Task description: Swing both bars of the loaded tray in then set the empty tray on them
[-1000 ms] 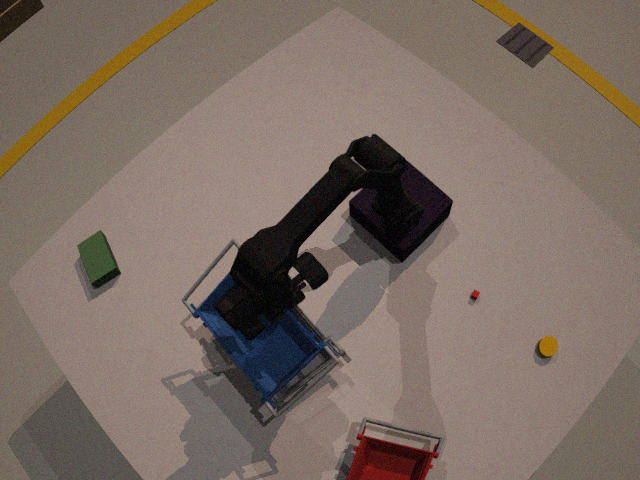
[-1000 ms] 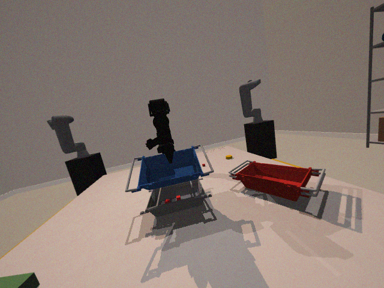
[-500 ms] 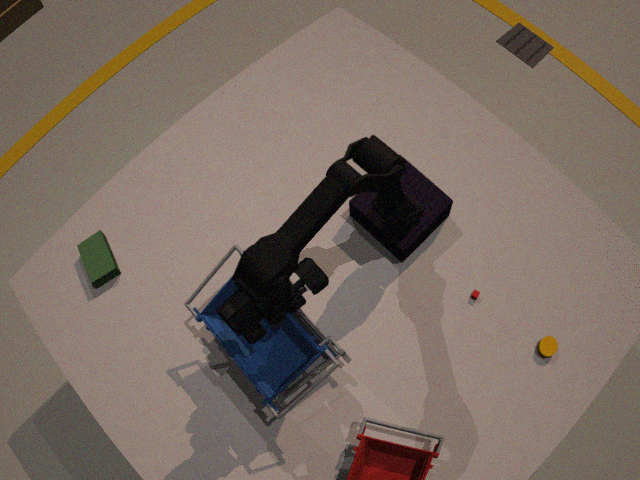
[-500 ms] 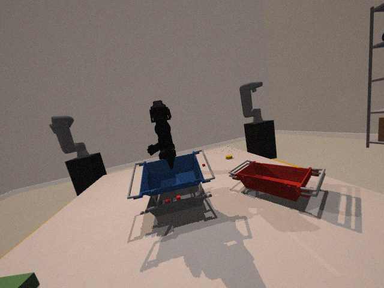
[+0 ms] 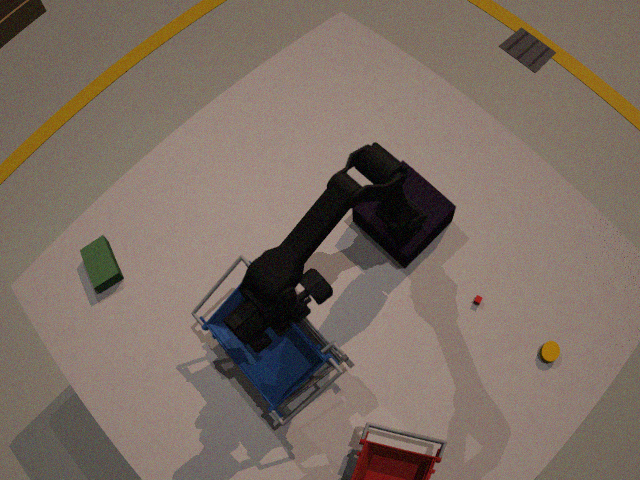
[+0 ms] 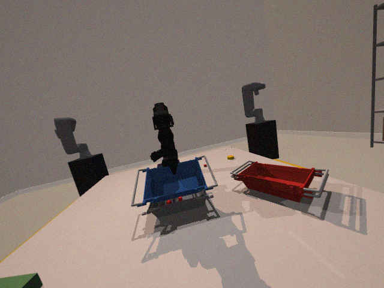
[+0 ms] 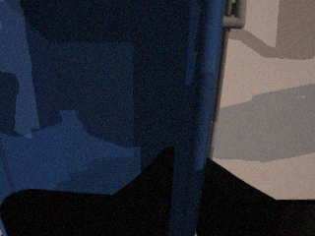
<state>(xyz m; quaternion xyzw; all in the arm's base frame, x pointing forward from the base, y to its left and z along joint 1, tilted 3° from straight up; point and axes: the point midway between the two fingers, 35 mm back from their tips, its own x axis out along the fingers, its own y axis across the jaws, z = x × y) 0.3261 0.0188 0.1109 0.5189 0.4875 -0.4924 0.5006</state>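
The blue tray lies 7 cm ahead of my gripper tip. The rest, counted from my gripper tip: yellow disc 40 cm behind, 44 cm to the left, 12 cm below; then green block 27 cm ahead, 46 cm to the right, 11 cm below.
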